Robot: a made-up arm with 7 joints.
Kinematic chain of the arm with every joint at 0, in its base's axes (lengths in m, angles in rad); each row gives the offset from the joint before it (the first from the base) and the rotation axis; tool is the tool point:
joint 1: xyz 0 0 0.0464 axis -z
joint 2: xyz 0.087 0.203 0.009 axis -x
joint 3: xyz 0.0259 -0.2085 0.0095 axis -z
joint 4: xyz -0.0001 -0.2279 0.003 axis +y
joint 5: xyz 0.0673 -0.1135 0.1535 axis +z
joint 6: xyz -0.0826 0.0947 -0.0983 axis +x
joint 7: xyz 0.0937 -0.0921 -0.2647 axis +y
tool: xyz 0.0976 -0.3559 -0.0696
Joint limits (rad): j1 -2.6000..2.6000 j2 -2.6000..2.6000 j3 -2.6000..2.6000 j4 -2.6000..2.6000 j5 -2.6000..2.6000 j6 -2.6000..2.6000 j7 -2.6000..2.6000
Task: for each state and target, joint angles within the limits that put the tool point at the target. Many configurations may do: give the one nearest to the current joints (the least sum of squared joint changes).
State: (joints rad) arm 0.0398 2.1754 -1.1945 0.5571 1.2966 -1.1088 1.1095
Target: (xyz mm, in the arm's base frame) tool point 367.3 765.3 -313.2
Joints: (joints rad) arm -0.3950 2.3867 -1.2672 0.0795 1.2236 -1.6434 1.1319
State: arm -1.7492 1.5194 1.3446 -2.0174 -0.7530 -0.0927 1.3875
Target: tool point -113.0 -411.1 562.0
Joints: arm -1.4247 1.6155 1.6642 -1.9687 -1.0196 -0.1471 1.5177
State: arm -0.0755 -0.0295 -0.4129 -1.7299 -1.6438 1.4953 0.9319
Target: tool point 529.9 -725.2 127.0
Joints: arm 0.0950 -0.5259 -0.1887 -1.5889 -2.0653 1.5841 0.8317
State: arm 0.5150 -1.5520 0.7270 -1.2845 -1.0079 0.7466 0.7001
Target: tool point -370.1 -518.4 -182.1
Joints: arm 0.8835 -0.8362 0.8778 -1.7390 -1.2269 1.2093 0.6364
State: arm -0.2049 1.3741 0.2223 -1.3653 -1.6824 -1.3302 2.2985
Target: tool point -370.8 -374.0 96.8
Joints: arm -0.1403 0.6080 0.3724 -1.6071 -1.0615 -1.3411 1.9784
